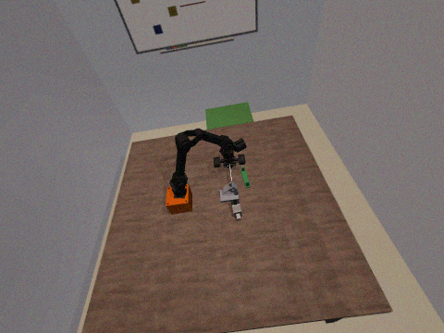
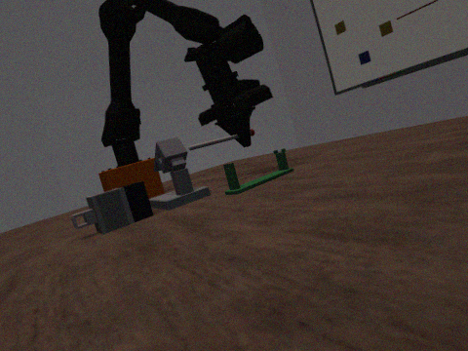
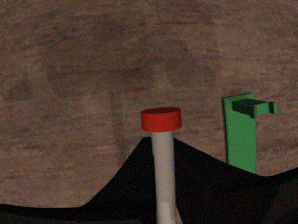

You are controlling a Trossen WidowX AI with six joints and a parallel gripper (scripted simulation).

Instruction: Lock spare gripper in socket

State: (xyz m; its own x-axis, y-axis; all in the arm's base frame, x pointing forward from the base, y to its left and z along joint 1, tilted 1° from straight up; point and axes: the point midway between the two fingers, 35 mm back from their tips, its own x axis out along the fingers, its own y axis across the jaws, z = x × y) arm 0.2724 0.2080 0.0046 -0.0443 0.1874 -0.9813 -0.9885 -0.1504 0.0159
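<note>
Now: the green rack 9 cm ahead of my gripper tip, 4 cm to the right of it and 4 cm below it. Also, from my gripper tip: grey mount 1 cm ahead, 16 cm to the right, 1 cm below; then spare gripper 5 cm ahead, 28 cm to the right, 4 cm below.
</note>
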